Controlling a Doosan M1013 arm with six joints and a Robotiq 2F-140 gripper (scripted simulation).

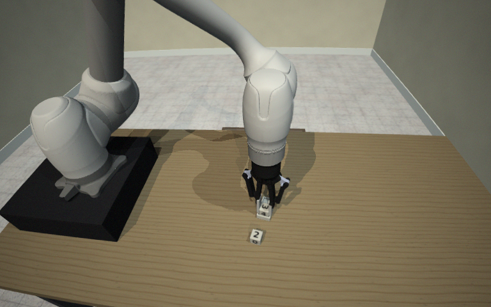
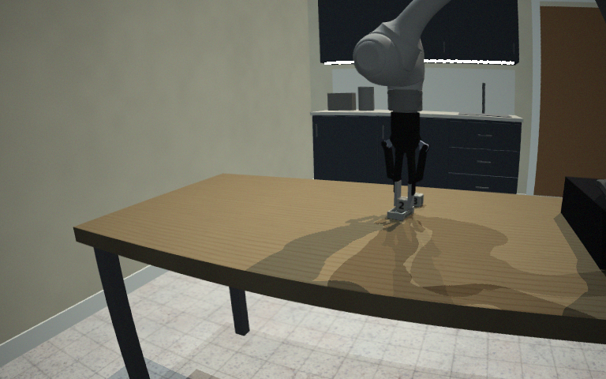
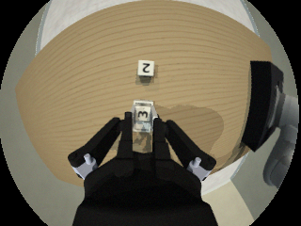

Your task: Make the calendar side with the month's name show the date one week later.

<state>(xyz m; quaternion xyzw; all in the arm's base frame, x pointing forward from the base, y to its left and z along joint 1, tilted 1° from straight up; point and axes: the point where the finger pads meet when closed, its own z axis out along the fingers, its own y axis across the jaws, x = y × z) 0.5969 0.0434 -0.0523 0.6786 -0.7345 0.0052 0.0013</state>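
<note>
The white tray is 40 mm below my hand and 20 mm to the left of it.
</note>
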